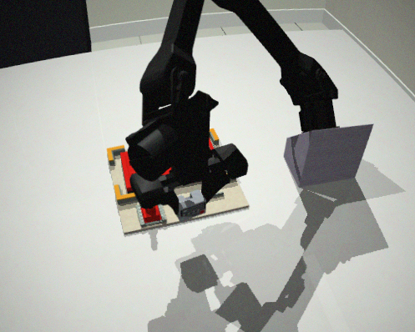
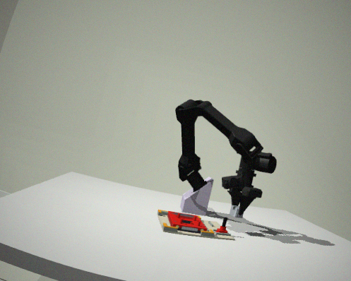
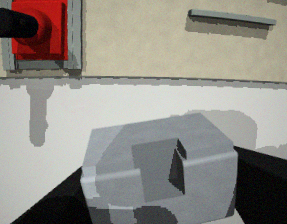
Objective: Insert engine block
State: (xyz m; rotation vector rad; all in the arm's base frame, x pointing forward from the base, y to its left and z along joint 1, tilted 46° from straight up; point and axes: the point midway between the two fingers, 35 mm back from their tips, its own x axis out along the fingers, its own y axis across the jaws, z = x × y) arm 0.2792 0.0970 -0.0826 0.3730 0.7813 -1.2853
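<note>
Now: the black peg 7 cm ahead of my gripper tip, 5 cm to the right of it and 4 cm below it. Also, from my gripper tip: engine block 1 cm above; then beige baseplate 15 cm to the right, 6 cm below, 3 cm ahead.
</note>
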